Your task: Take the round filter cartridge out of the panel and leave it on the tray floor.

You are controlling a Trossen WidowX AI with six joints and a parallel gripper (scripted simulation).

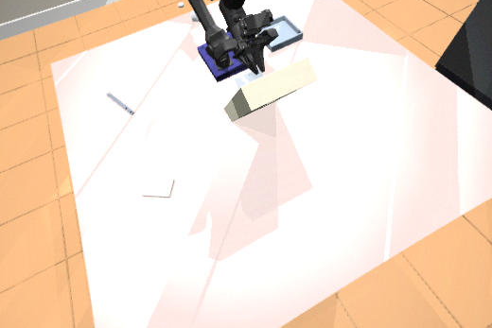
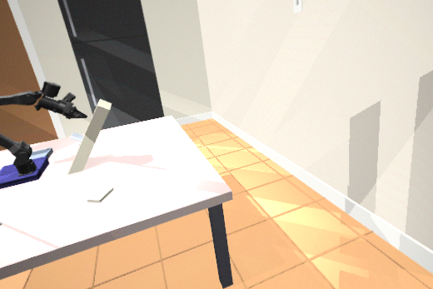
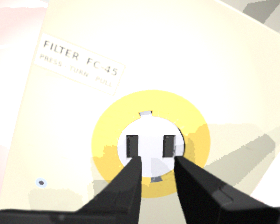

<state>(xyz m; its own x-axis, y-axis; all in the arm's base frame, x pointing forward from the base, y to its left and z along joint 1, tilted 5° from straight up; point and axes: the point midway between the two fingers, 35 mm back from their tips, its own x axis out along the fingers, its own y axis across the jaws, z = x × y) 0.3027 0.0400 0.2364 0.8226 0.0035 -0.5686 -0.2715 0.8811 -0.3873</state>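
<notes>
Right now the round white filter cartridge is 3 cm ahead of my gripper tip and 2 cm below it. The rest, counted from my gripper tip: cream service panel 10 cm below, 2 cm behind; then white card 40 cm to the right, 25 cm below, 6 cm ahead; then light blue tray 40 cm behind, 26 cm to the left, 24 cm below.
</notes>
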